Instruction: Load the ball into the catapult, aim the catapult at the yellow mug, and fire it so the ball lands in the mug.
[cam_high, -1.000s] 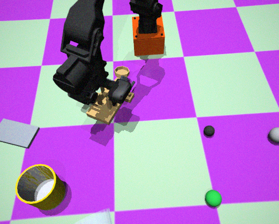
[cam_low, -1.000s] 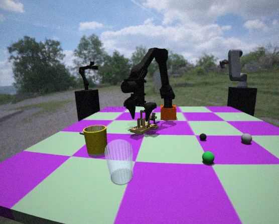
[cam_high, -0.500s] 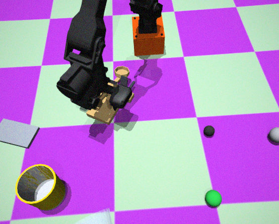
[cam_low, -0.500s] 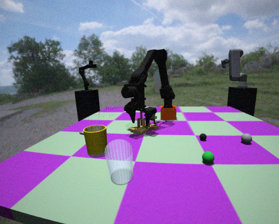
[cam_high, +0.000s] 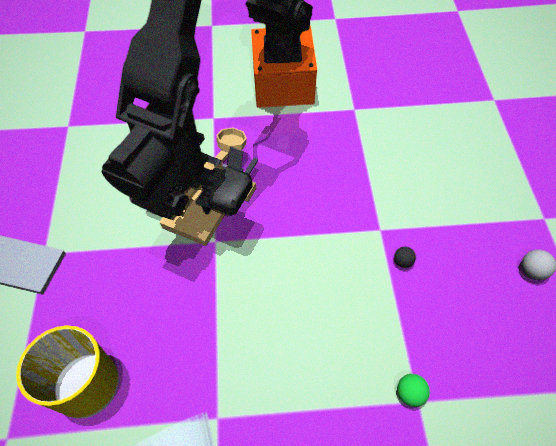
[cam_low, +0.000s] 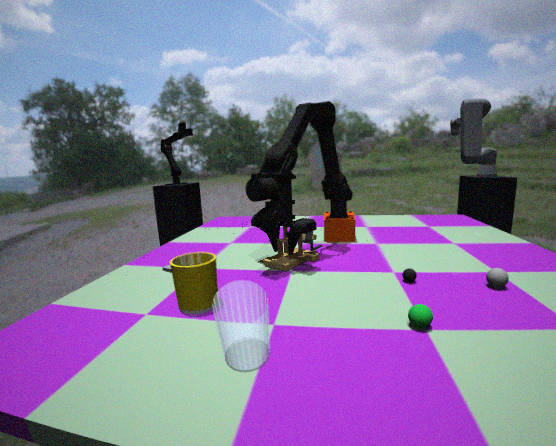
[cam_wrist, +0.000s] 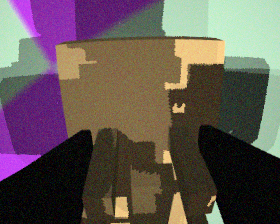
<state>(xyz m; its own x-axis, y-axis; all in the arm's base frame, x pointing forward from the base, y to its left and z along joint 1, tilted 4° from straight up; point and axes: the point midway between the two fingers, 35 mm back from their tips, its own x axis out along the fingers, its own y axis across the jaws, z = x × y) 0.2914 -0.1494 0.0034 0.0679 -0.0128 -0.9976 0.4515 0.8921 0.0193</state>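
My gripper tip is 320 mm to the right of the black ball, 90 mm short of it and 20 mm above it. From my gripper tip the other things lie so: yellow mug (260 mm ahead, 130 mm to the right); then grey slab (260 mm to the right, 70 mm ahead, 30 mm below); then wooden catapult (60 mm behind, 50 mm to the left, 20 mm above).
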